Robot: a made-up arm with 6 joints.
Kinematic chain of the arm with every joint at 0, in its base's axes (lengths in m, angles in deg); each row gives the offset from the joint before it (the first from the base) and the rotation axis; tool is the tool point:
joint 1: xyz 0 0 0.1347 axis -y
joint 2: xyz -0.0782 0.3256 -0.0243 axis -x
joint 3: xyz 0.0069 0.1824 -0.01 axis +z
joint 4: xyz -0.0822 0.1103 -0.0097 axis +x
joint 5: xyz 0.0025 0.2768 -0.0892 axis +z
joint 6: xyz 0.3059 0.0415 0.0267 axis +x
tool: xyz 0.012 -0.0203 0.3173
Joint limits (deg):
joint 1: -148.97..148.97
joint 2: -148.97..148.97
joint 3: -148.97..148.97
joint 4: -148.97..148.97
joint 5: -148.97..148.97
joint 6: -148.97..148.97
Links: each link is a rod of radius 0.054 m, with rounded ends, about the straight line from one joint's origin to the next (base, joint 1, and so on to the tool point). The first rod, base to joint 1, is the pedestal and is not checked.
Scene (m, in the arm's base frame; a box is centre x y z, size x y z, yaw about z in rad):
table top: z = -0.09
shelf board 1: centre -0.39 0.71 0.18 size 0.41 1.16 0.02 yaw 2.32
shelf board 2: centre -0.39 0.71 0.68 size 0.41 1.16 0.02 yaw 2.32
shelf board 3: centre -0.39 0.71 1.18 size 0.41 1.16 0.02 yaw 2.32
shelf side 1: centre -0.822 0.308 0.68 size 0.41 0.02 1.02 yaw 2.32
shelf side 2: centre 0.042 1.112 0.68 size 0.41 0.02 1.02 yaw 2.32
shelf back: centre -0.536 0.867 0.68 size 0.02 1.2 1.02 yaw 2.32
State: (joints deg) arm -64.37 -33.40 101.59 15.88 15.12 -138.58
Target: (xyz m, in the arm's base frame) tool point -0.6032 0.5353 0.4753
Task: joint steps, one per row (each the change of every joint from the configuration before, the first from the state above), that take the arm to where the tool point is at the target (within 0.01 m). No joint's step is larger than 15 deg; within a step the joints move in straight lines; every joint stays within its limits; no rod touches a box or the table.
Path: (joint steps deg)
1: -8.19 0.44 11.96 8.77 -7.51 -3.97
2: -8.19 0.44 11.96 8.77 -7.50 -3.96
3: 1.25 7.03 3.91 3.39 -13.53 -0.41
4: 1.25 7.03 3.91 3.40 -13.53 -0.41
5: 1.25 7.03 3.91 3.40 -13.53 -0.41
6: 1.25 7.03 3.91 3.40 -13.53 -0.41
7: 1.25 7.02 3.91 3.40 -13.53 -0.41
8: 1.25 7.03 3.91 3.39 -13.53 -0.41
9: 4.51 -8.80 -3.06 -9.63 12.00 0.00
10: 4.50 -8.80 -3.07 -9.63 12.00 0.00
11: 4.51 -8.80 -3.06 -9.63 11.99 0.00
12: 4.51 -8.80 -3.07 -9.64 12.00 0.00
13: 4.50 -8.80 -3.06 -9.63 11.99 0.00

